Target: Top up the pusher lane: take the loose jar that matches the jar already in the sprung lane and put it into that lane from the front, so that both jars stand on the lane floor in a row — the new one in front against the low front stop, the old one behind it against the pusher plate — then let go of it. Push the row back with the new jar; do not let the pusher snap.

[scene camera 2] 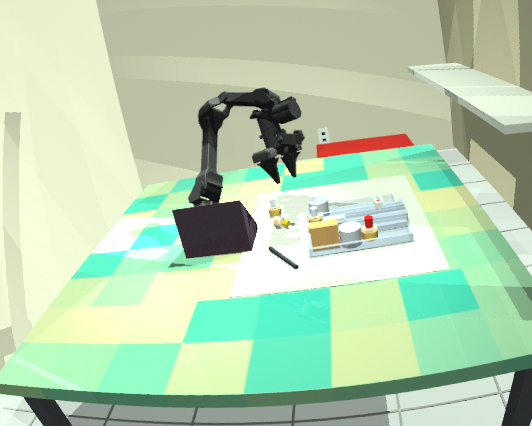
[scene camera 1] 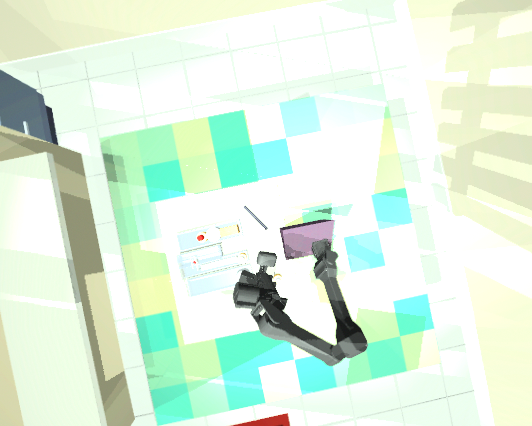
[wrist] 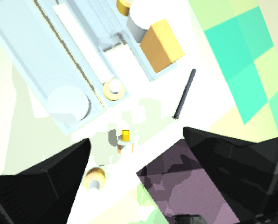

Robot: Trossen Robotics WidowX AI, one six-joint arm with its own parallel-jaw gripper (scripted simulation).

my gripper: scene camera 2; scene camera 1 257, 266; wrist
same spot on my gripper: (scene camera 2: 269, 165) = (wrist: 236, 179)
